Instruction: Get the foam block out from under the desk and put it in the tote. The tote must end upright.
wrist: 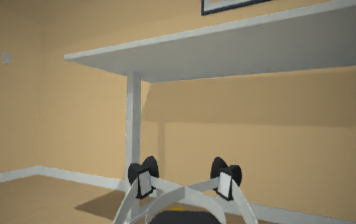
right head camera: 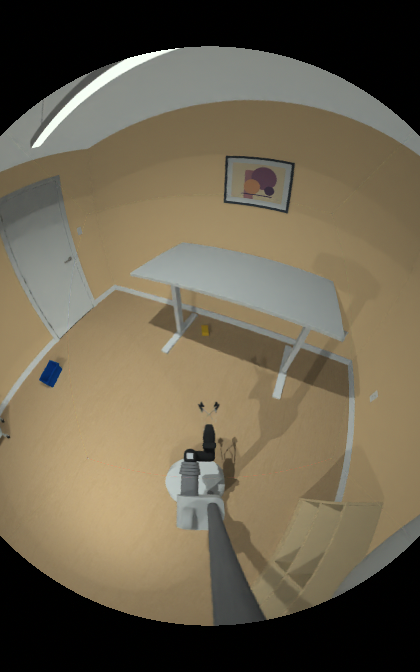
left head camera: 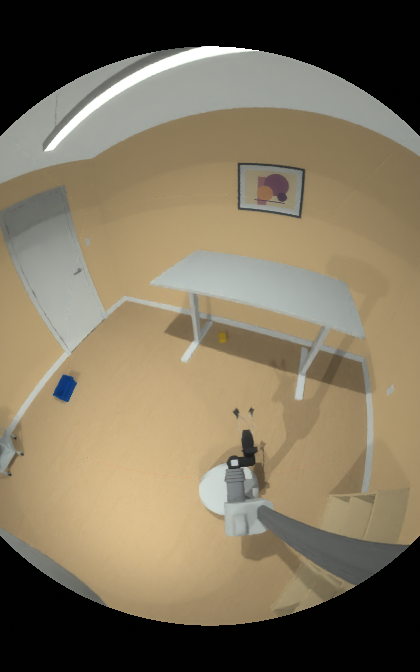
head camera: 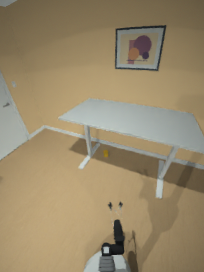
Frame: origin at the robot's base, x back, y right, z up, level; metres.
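Seen in the pictures: gripper, fingertip midpoint: (wrist: pixel 184 169) (left head camera: pixel 242 407) (head camera: pixel 115 201).
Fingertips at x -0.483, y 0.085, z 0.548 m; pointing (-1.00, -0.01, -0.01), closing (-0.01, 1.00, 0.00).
Pixels of each thing's top centre, then the offset from my fingertips to it. "spot": a spot on its surface instead.
- yellow foam block, top centre: (left head camera: pixel 221 335) (head camera: pixel 105 152) dz -0.518, dx -1.096, dy -0.041 m
- blue tote, top centre: (left head camera: pixel 61 385) dz -0.456, dx -0.326, dy -1.900 m
- right leg, surface spot: (left head camera: pixel 315 350) (head camera: pixel 169 162) spot: dz -0.180, dx -0.517, dy +0.779 m
The yellow foam block (head camera: pixel 106 154) (left head camera: pixel 222 337) (right head camera: pixel 205 330) lies on the floor under the desk (head camera: pixel 135 118) (left head camera: pixel 260 282) (right head camera: pixel 245 280) (wrist: pixel 210 52), near its left leg. In the wrist view a thin yellow strip of the block (wrist: pixel 177 209) shows at the bottom, mostly hidden by the gripper. The blue tote (left head camera: pixel 65 388) (right head camera: pixel 50 373) stands upright on the floor at the left, near the wall with the door. My gripper (head camera: pixel 115 205) (left head camera: pixel 244 412) (right head camera: pixel 209 406) (wrist: pixel 184 169) is open and empty, in front of the desk and well apart from the block.
The desk's left leg (left head camera: pixel 195 317) (right head camera: pixel 178 310) (wrist: pixel 133 125) and right leg (head camera: pixel 167 162) (left head camera: pixel 315 350) (right head camera: pixel 295 350) have long feet on the floor. A wooden shelf unit (left head camera: pixel 391 517) (right head camera: pixel 358 525) stands behind at the right. A grey cart (left head camera: pixel 6 452) shows partly at the left edge.
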